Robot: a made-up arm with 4 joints.
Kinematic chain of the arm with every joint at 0, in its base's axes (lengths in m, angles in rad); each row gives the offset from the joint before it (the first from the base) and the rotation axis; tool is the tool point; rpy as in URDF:
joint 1: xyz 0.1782 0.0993 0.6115 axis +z
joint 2: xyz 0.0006 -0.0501 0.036 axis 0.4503 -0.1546 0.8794
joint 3: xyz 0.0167 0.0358 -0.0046 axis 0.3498 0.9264 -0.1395
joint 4: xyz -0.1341 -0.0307 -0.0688 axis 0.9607 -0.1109 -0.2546
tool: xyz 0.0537 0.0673 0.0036 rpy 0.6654 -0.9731 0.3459
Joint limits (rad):
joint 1: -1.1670..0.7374
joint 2: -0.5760..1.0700
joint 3: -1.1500..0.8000
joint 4: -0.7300..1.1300
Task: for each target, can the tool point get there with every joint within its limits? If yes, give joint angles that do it. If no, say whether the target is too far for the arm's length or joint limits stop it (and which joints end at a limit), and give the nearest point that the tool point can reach.
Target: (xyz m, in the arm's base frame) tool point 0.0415 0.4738 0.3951
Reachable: no: too far | nearest point 0.1025 0.2090 0.5637 | short by 0.320 m
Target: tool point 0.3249 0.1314 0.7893
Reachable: no: joint limits stop it (at a limit: joint 1, joint 3) | nearest point 0.2149 0.1338 0.6514 | short by 0.176 m
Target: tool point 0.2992 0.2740 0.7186
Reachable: no: joint limits stop it (at a limit: joint 1, joint 3) | nearest point 0.2118 0.2023 0.6304 | short by 0.143 m
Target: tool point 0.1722 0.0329 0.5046
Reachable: yes | joints -0.6585 -0.3156 -0.9709 -0.4601
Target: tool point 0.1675 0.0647 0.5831
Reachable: yes | joints 0.0944 0.4363 -1.0005 0.9005
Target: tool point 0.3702 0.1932 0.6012
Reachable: no: joint limits stop it (at a limit: joint 1, joint 2, joint 3) | nearest point 0.2373 0.1825 0.6133 | short by 0.134 m
